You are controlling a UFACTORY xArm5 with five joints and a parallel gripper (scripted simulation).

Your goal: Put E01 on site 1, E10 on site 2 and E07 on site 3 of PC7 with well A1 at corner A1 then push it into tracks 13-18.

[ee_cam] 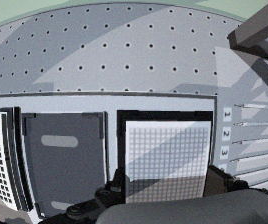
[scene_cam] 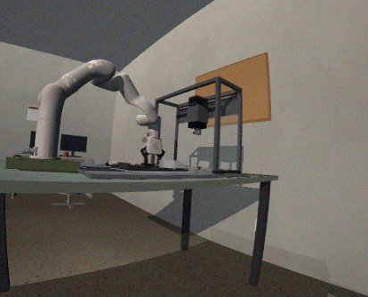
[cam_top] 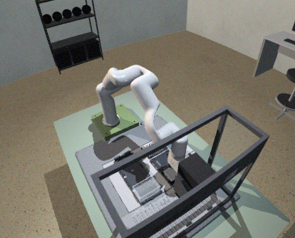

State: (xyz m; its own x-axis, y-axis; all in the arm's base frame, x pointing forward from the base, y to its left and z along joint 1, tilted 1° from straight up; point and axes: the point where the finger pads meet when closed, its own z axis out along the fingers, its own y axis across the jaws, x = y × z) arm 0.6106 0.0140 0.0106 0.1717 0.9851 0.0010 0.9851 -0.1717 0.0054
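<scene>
The deep-well block E07 lies 1 cm below my hand. Round my hand: pale block (3 cm behind, 19 cm to the right, 1 cm below); nest S3 (2 cm below); nest S2 (11 cm behind, 2 cm to the left, 2 cm below).
</scene>
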